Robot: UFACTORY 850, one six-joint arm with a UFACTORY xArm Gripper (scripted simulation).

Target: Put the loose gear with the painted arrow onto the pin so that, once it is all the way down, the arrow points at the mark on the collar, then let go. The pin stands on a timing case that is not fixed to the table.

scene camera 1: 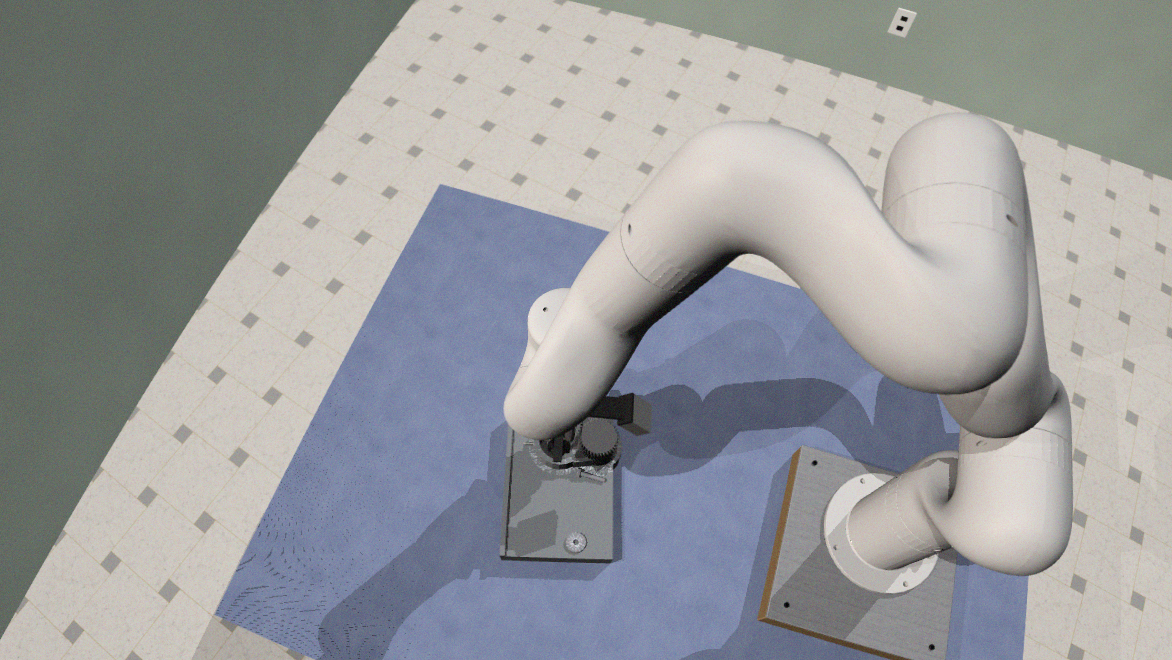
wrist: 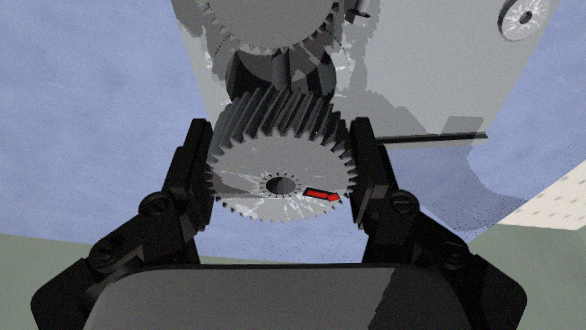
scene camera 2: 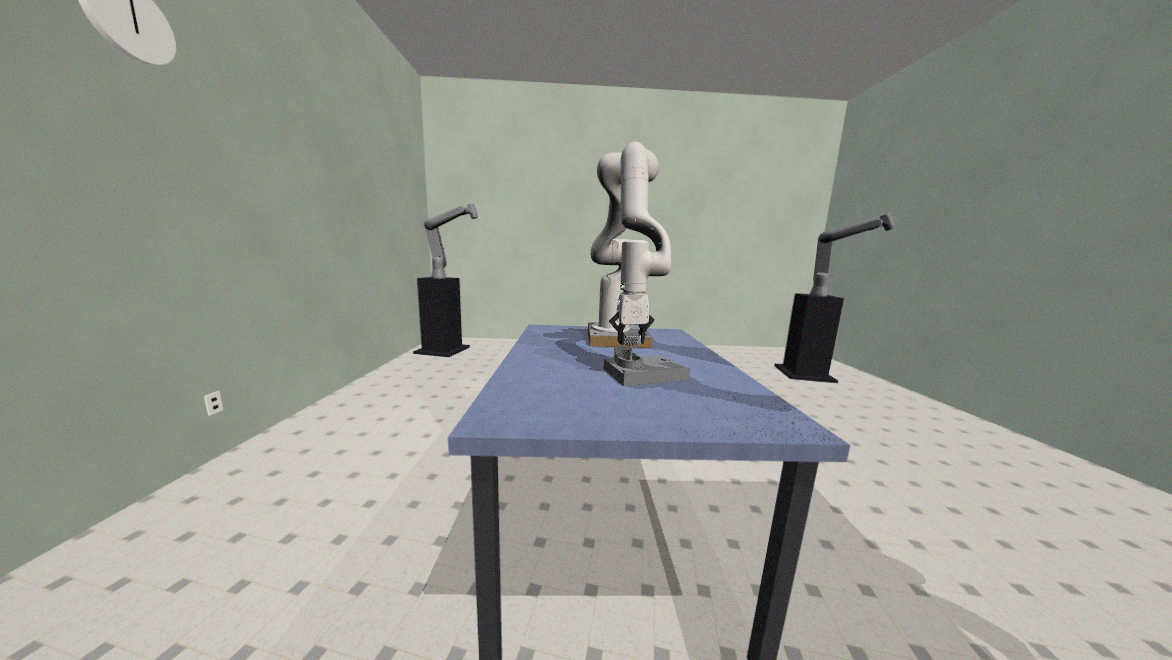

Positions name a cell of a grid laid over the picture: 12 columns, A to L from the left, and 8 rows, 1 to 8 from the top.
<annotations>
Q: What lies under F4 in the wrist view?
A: A gear.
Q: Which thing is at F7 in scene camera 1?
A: A timing case.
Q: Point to a timing case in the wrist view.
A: I2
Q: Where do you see a timing case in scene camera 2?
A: G5
</annotations>
